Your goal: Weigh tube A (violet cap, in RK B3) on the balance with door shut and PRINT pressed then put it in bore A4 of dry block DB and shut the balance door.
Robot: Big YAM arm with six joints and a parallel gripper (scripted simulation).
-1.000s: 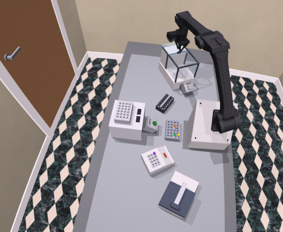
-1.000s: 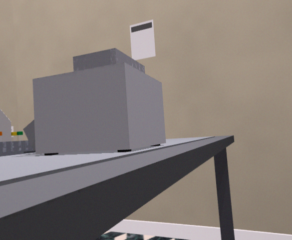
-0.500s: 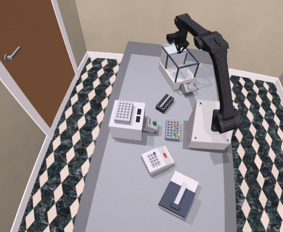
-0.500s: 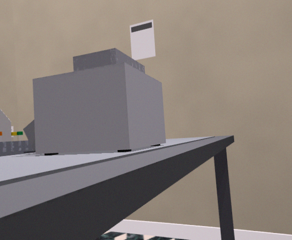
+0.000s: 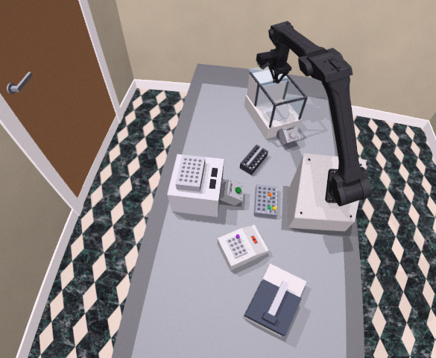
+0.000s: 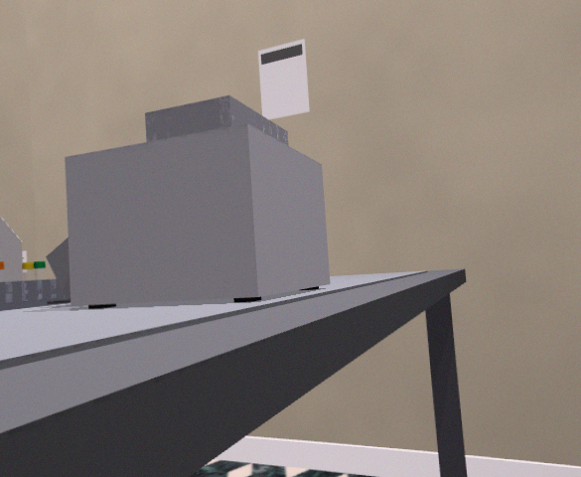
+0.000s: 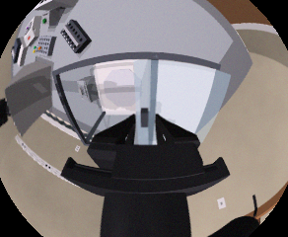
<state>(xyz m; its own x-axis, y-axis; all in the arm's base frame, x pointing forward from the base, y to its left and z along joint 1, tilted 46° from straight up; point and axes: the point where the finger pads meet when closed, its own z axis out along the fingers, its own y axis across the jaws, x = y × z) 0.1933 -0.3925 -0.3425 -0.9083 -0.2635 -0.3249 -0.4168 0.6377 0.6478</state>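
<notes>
Right now the balance door is 2 cm to the right of my hand, 1 cm below it and 1 cm ahead of it. Round my hand: tube rack RK (50 cm to the left, 20 cm below, 4 cm ahead); black magnet block MG (30 cm to the left, 20 cm below, 8 cm ahead); white PRINT key (19 cm to the left, 15 cm below, 9 cm behind).
</notes>
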